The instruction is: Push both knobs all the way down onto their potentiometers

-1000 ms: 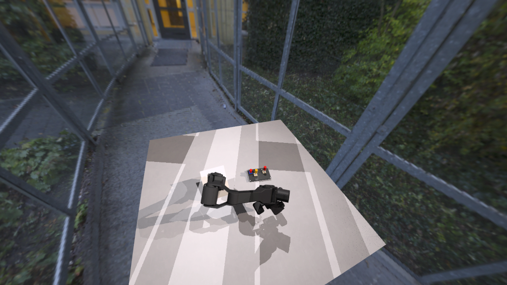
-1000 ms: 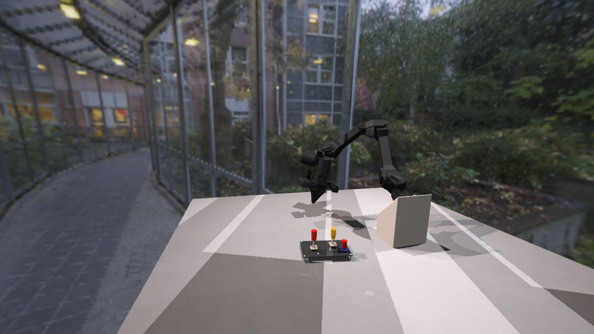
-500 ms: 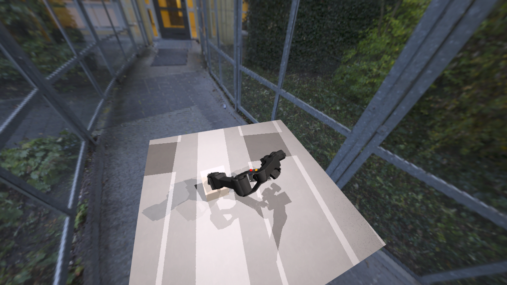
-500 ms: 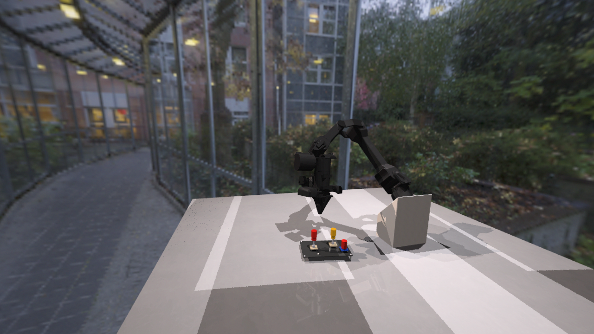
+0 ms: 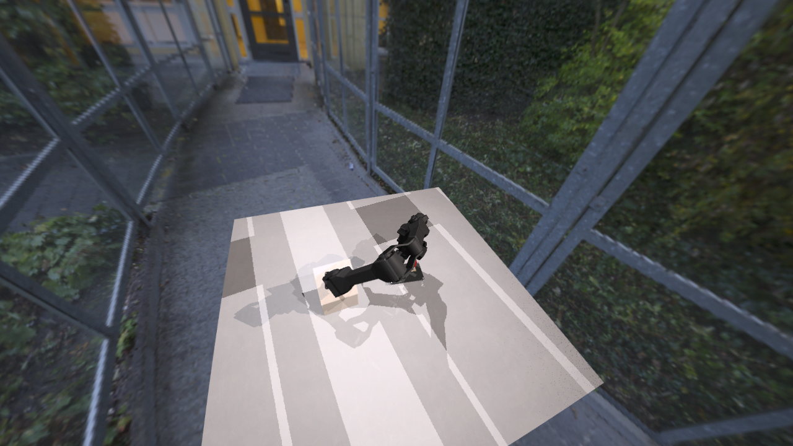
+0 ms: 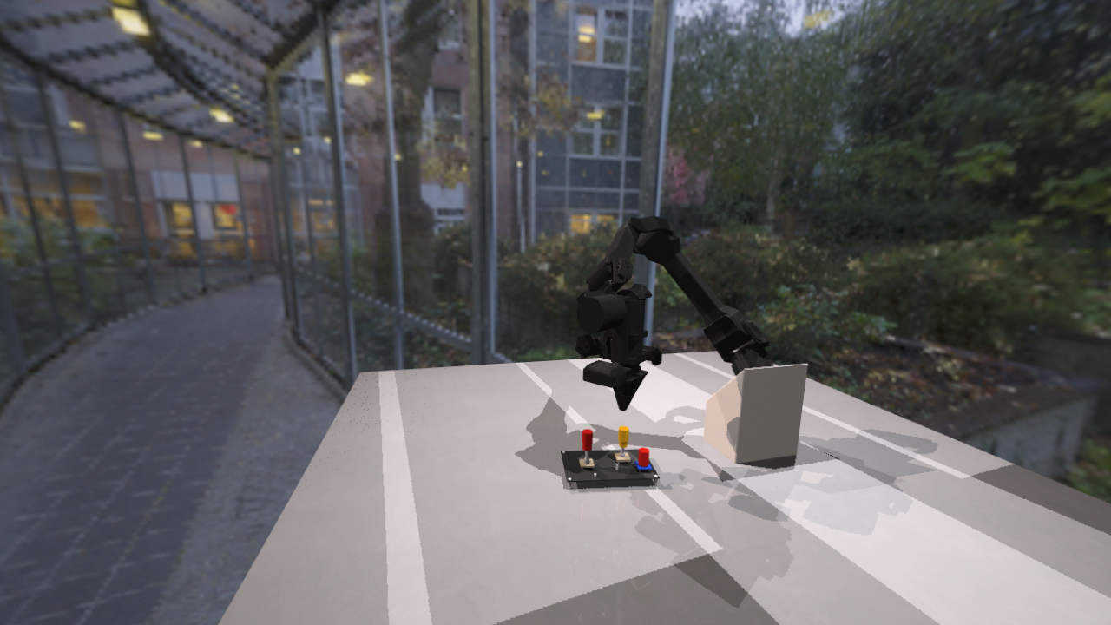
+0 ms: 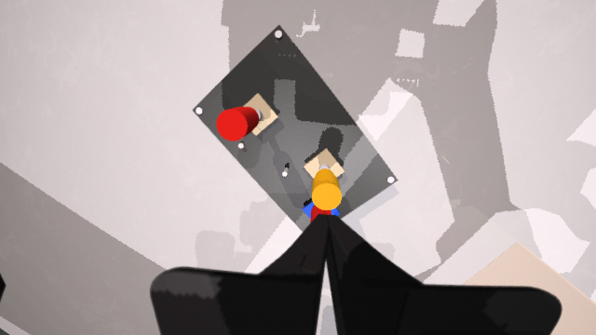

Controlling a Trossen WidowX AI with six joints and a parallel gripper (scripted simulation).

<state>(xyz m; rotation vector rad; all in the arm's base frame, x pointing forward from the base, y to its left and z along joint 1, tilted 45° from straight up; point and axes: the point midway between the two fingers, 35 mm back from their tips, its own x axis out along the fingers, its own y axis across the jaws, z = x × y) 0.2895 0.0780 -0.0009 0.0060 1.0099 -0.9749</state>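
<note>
The yellow knob lies 50 mm below my gripper tip. From my gripper tip the other things lie so: red knob (70 mm ahead, 10 mm to the left, 50 mm below).
</note>
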